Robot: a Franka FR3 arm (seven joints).
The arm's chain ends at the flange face. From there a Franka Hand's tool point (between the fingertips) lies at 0.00 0.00 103.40 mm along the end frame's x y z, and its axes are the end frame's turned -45 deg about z.
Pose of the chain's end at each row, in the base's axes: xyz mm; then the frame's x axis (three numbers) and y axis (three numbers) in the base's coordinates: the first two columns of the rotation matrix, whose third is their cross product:
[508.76, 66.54, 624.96, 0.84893, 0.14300, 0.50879, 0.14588, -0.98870, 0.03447]
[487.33, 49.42, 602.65, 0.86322, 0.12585, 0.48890, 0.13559, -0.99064, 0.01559]
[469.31, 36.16, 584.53, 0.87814, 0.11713, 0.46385, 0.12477, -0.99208, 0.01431]
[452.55, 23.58, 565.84, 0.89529, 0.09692, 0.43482, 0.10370, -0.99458, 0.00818]
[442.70, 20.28, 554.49, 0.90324, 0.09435, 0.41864, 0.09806, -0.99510, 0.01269]
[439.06, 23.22, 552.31, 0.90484, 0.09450, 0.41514, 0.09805, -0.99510, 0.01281]
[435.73, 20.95, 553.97, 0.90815, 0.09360, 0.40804, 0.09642, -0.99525, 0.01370]
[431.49, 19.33, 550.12, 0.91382, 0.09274, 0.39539, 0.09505, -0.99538, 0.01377]
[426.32, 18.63, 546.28, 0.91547, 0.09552, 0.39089, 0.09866, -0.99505, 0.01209]
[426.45, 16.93, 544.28, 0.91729, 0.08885, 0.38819, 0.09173, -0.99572, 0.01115]
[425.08, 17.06, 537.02, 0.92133, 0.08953, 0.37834, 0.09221, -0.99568, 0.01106]
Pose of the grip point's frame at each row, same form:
[561.28, 71.19, 536.02, 0.49713, 0.80023, 0.33539, 0.70344, -0.59800, 0.38414]
[537.61, 54.88, 512.46, 0.51451, 0.78948, 0.33468, 0.70627, -0.61150, 0.35673]
[517.07, 40.84, 492.94, 0.53271, 0.78433, 0.31787, 0.70916, -0.61868, 0.33811]
[497.35, 27.49, 472.73, 0.55974, 0.77181, 0.30168, 0.70639, -0.63474, 0.31325]
[485.90, 23.34, 460.60, 0.56935, 0.77036, 0.28705, 0.70803, -0.63693, 0.30500]
[481.90, 26.23, 458.25, 0.57049, 0.77046, 0.28449, 0.70915, -0.63682, 0.30261]
[477.85, 23.73, 459.58, 0.57398, 0.76993, 0.27884, 0.71034, -0.63756, 0.29822]
[472.32, 21.91, 455.16, 0.57896, 0.76942, 0.26985, 0.71338, -0.63826, 0.28932]
[466.66, 21.47, 451.11, 0.57757, 0.77115, 0.26785, 0.71710, -0.63606, 0.28495]
[466.52, 19.55, 449.00, 0.58376, 0.76691, 0.26661, 0.71348, -0.64125, 0.28238]
[464.13, 19.61, 441.31, 0.58628, 0.76736, 0.25971, 0.71668, -0.64074, 0.27535]

